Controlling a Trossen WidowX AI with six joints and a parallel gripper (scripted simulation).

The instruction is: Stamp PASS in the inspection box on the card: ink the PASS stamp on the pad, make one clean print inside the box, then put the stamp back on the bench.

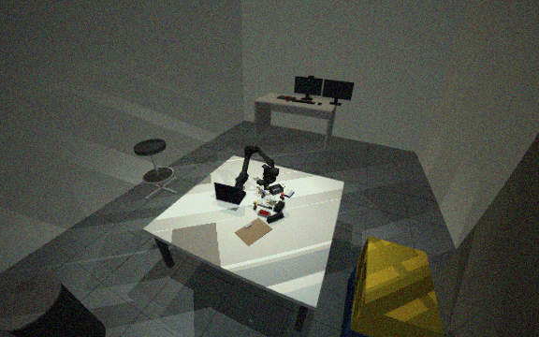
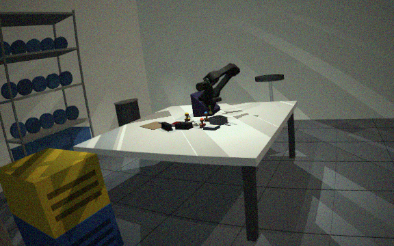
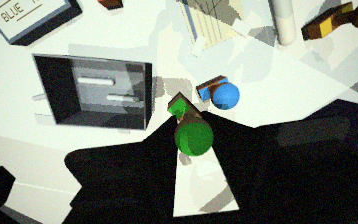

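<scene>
Now: gripper tip 5 cm above the blue-knobbed stamp, 4 cm to the left of it and 1 cm past it. The rest, counted from my gripper tip: pale card: 9 cm to the right, 9 cm ahead, 8 cm below; dark tray: 8 cm to the left, 7 cm ahead, 6 cm below; green stamp: right at my gripper tip.
</scene>
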